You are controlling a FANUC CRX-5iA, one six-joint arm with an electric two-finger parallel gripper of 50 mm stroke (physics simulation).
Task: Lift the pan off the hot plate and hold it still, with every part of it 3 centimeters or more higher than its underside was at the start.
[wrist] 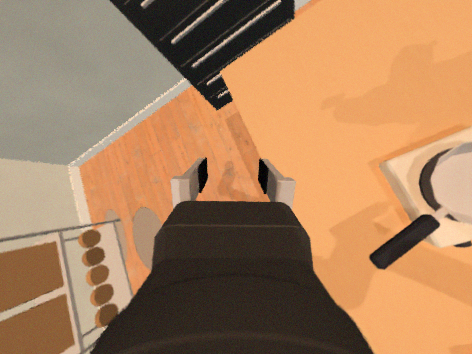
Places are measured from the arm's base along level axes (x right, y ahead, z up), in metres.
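Pixels of known places: gripper, between the fingertips: (233, 169).
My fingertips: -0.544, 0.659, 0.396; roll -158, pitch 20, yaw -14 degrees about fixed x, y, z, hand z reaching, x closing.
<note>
Ahead of a thing's pixels: the offset from my fingertips to its top centre, as dx, dy, dz. "spot": to the spot under its first point. Level surfaces: height alone.
The pan (456, 177) shows in part at the right edge of the wrist view, a round grey pan with a short metal neck and a thick black handle {+0.249, -0.197, -0.310} (406, 242) that points down and to the left. The pan is over the hot plate {spot: +0.311, -0.060, -0.403} (398, 177), a pale slab with a dark round burner; the right part of both is cut off by the view's edge. My gripper (233, 169) is open with nothing between its fingers. It is well to the left of the pan and its handle in the view, apart from both.
The orange table top {dz -0.466} (310, 130) bears the hot plate, and arm shadows fall on it. A black cabinet with light bars (235, 37) stands at the top. Wooden floor (145, 145) shows beyond the table's edge. A pale rack with brown round pieces (70, 280) is at the lower left.
</note>
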